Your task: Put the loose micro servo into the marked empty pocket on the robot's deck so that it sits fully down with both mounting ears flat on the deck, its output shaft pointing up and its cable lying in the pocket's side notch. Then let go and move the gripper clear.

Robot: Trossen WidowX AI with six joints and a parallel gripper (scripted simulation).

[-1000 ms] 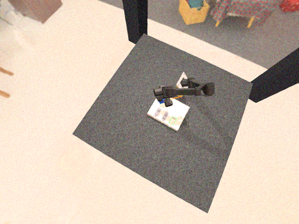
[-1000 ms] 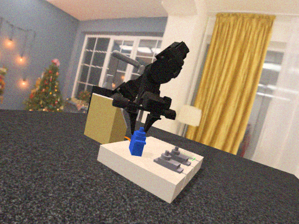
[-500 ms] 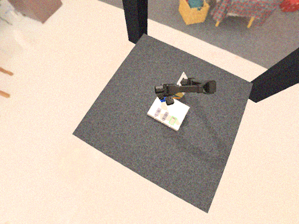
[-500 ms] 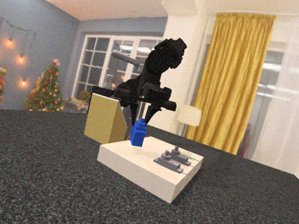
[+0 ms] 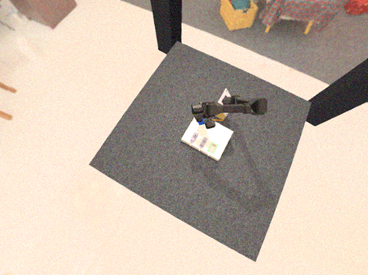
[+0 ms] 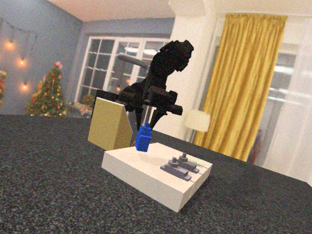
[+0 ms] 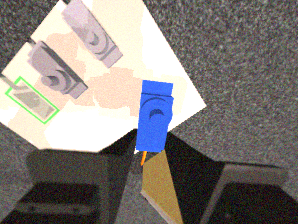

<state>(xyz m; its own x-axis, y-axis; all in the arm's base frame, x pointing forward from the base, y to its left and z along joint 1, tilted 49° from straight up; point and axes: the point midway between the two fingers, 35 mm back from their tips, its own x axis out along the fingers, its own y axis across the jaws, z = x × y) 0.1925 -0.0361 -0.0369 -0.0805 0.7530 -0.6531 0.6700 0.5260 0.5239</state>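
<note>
Now: gripper tip 100 mm above the white deck, 70 mm to the right of it and 20 mm short of it.
</note>
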